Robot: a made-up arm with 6 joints. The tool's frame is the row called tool. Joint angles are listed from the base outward.
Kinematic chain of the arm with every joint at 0, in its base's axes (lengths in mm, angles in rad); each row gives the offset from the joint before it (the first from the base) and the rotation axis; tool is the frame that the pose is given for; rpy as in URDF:
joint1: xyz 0 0 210 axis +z
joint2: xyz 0 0 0 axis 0 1 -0.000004
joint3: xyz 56 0 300 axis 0 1 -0.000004
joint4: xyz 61 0 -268 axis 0 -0.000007 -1
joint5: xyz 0 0 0 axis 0 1 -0.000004
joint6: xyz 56 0 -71 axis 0 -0.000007 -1
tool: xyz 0 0 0 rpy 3.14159 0 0
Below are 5 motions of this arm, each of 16 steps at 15 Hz.
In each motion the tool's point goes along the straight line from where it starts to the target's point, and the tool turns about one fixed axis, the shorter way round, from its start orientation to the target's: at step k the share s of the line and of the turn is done. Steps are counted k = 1, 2, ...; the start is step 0. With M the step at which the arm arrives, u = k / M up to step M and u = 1 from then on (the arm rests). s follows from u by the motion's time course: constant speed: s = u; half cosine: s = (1 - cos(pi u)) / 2; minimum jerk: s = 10 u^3 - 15 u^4 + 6 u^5.
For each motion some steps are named. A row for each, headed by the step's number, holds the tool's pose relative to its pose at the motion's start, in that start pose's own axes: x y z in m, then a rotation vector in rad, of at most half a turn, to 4 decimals.
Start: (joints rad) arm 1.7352 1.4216 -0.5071 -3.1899 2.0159 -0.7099
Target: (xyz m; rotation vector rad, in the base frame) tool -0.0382 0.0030 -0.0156 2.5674 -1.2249 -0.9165
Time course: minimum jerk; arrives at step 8
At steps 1, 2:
1: -0.0004 0.0005 -0.0028 -0.0141 0.0066 0.0080
2: -0.0026 0.0033 -0.0182 -0.0906 0.0427 0.0517

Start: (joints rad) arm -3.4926 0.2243 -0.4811 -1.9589 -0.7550 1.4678
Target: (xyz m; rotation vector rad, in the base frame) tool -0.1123 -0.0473 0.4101 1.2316 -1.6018 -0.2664
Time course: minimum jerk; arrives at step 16
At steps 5, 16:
5: -0.0099 -0.0313 -0.0241 -0.1243 0.0934 -0.2345
16: -0.0550 -0.1738 -0.1340 -0.6907 0.5191 -1.3030

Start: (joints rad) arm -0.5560 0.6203 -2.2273 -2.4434 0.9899 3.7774
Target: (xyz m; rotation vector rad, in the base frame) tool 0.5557 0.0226 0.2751 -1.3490 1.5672 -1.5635
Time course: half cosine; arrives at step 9
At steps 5, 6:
5: -0.0903 -0.0066 -0.2321 -0.4357 -0.5835 -0.0350
6: -0.1155 -0.0084 -0.2967 -0.5569 -0.7458 -0.0448

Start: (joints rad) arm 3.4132 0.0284 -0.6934 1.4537 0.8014 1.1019
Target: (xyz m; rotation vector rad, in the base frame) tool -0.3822 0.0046 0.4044 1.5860 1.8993 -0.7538
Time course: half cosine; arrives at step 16
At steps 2, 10, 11, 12, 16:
2: -0.0029 -0.0026 -0.0060 -0.0078 0.0052 -0.0194
10: -0.0529 -0.0480 -0.1082 -0.1420 0.0945 -0.3521
11: -0.0595 -0.0540 -0.1217 -0.1597 0.1064 -0.3961
12: -0.0653 -0.0593 -0.1336 -0.1753 0.1167 -0.4347
16: -0.0765 -0.0694 -0.1565 -0.2053 0.1368 -0.5093

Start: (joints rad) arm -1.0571 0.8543 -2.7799 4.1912 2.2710 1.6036
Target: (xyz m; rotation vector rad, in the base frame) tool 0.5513 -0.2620 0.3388 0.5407 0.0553 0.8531
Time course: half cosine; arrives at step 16
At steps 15, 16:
15: 0.0408 0.3441 -0.3287 1.6072 0.8576 0.1301
16: 0.0412 0.3475 -0.3319 1.6227 0.8659 0.1314

